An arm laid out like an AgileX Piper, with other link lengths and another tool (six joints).
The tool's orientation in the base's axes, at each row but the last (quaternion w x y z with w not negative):
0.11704 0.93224 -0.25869 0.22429
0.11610 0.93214 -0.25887 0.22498
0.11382 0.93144 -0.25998 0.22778
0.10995 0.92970 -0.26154 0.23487
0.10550 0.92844 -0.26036 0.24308
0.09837 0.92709 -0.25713 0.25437
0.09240 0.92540 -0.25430 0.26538
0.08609 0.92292 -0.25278 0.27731
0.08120 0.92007 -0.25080 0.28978
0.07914 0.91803 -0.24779 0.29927
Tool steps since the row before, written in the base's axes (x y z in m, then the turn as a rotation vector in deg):
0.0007 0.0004 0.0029 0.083 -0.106 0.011
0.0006 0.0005 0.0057 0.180 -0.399 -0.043
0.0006 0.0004 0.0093 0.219 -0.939 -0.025
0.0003 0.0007 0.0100 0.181 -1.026 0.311
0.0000 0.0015 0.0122 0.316 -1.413 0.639
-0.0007 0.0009 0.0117 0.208 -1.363 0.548
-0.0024 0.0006 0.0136 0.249 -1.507 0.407
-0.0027 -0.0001 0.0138 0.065 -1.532 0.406
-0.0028 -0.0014 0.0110 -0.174 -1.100 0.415
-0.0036 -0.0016 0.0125 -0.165 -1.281 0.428
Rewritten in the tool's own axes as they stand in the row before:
0.0018 -0.0004 -0.0024 0.114 0.046 0.056
0.0030 -0.0002 -0.0049 0.289 0.234 0.235
0.0048 0.0002 -0.0080 0.561 0.668 0.412
0.0049 0.0001 -0.0088 0.736 0.789 0.135
0.0055 -0.0004 -0.0110 1.170 1.065 0.032
0.0052 0.0002 -0.0105 1.021 1.075 0.048
0.0053 0.0012 -0.0127 1.036 1.172 0.229
0.0058 0.0017 -0.0127 0.914 1.288 0.151
0.0049 0.0027 -0.0100 0.571 1.037 -0.101
0.0055 0.0032 -0.0115 0.659 1.189 -0.054

